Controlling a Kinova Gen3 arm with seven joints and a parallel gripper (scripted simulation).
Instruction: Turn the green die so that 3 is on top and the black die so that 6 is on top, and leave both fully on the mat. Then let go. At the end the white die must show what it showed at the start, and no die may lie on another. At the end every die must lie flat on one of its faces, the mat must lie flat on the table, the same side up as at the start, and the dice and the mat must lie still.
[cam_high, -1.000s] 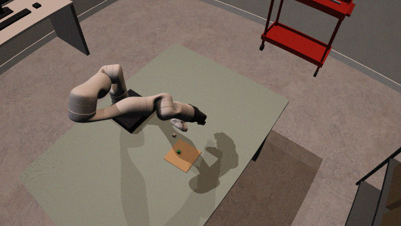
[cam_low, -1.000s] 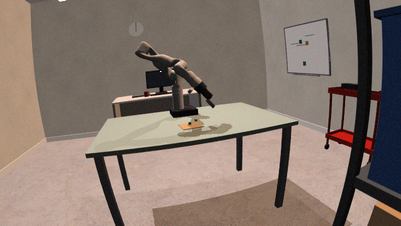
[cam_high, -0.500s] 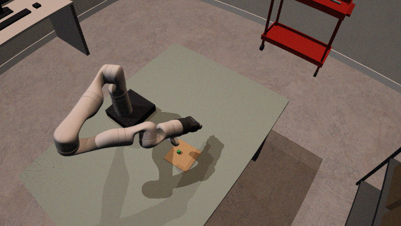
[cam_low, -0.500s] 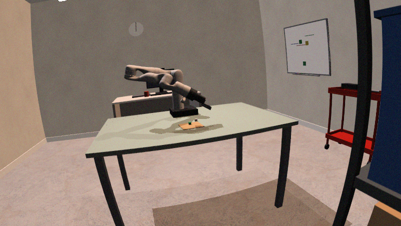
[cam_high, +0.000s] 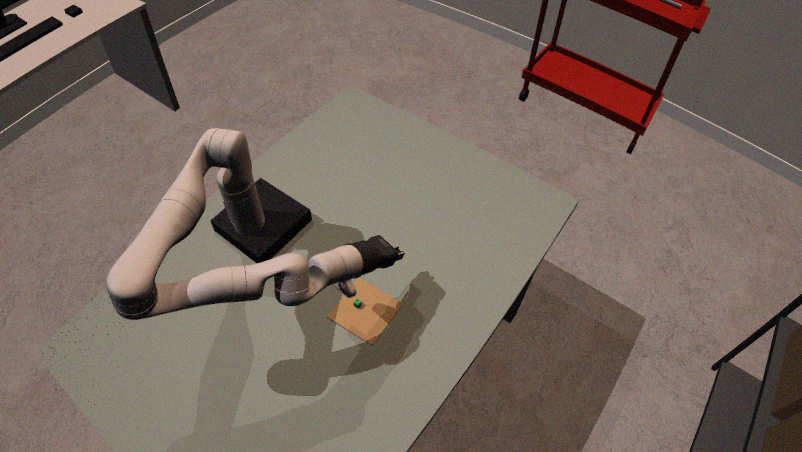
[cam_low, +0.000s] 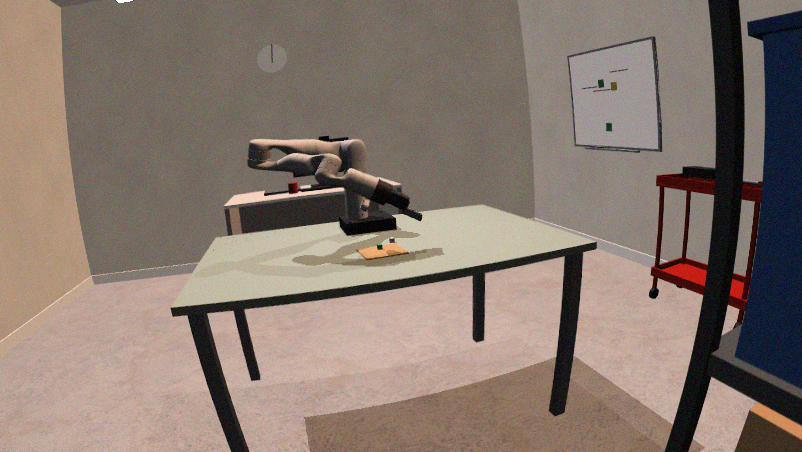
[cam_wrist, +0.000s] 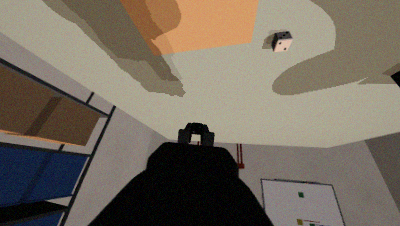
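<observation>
Now: the green die 30 mm behind my hand, 130 mm to the right of it and 100 mm below it. From my hand the other things lie so: white die: 110 mm behind, 60 mm to the right, 100 mm below; then black die: 10 mm to the left, 10 mm below; then orange mat: 10 mm behind, 130 mm to the right, 110 mm below.
</observation>
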